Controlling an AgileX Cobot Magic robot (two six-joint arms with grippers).
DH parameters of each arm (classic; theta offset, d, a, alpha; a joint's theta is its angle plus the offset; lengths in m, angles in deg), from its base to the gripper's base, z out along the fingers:
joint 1: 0 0.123 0 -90
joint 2: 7.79 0 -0.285 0
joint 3: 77.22 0 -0.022 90
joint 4: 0 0.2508 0 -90
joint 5: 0 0 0.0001 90
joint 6: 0 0.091 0 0
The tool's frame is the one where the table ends.
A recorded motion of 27 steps. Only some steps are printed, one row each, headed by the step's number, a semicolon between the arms.
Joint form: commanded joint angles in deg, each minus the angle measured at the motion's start. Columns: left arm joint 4, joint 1, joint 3, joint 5, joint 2, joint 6; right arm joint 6, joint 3, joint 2, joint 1, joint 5, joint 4.
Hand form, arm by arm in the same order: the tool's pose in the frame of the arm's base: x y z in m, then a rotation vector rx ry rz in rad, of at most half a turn. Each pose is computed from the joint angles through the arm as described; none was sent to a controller.
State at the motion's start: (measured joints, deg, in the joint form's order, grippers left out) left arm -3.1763 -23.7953 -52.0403 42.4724 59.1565 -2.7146; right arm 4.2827 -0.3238 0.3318 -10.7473 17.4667 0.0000
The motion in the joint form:
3: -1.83 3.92 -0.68 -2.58 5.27 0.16; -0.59 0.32 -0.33 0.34 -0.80 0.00
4: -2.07 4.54 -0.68 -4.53 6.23 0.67; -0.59 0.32 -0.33 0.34 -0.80 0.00
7: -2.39 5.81 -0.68 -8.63 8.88 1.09; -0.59 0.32 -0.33 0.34 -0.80 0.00
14: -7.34 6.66 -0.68 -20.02 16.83 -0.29; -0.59 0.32 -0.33 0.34 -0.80 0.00
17: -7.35 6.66 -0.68 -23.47 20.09 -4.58; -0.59 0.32 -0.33 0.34 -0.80 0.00
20: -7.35 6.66 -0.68 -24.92 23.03 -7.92; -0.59 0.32 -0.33 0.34 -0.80 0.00
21: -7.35 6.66 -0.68 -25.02 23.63 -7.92; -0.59 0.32 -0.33 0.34 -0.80 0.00
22: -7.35 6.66 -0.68 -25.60 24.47 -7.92; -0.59 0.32 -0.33 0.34 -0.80 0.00
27: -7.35 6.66 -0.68 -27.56 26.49 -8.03; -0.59 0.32 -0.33 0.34 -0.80 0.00
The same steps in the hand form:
3: 0.2118 -0.0820 0.3209 0.3081 2.3797 -0.2830; 0.0538 -0.0099 0.1869 0.2179 1.7619 -0.0847
4: 0.2179 -0.0815 0.3192 0.2982 2.3625 -0.2798; 0.0538 -0.0099 0.1869 0.2179 1.7619 -0.0847
7: 0.2326 -0.0807 0.3128 0.2675 2.3391 -0.2718; 0.0538 -0.0099 0.1869 0.2179 1.7619 -0.0847
14: 0.2688 -0.0895 0.2897 0.1252 2.2951 -0.3513; 0.0538 -0.0099 0.1869 0.2179 1.7619 -0.0847
17: 0.2812 -0.0924 0.2773 0.0293 2.3007 -0.3809; 0.0538 -0.0099 0.1869 0.2179 1.7619 -0.0847
20: 0.2900 -0.0947 0.2635 -0.0434 2.3312 -0.3991; 0.0538 -0.0099 0.1869 0.2179 1.7619 -0.0847
21: 0.2915 -0.0951 0.2604 -0.0441 2.3399 -0.3964; 0.0538 -0.0099 0.1869 0.2179 1.7619 -0.0847
22: 0.2940 -0.0957 0.2566 -0.0459 2.3443 -0.3933; 0.0538 -0.0099 0.1869 0.2179 1.7619 -0.0847
27: 0.3005 -0.0971 0.2478 -0.0533 2.3451 -0.3878; 0.0538 -0.0099 0.1869 0.2179 1.7619 -0.0847

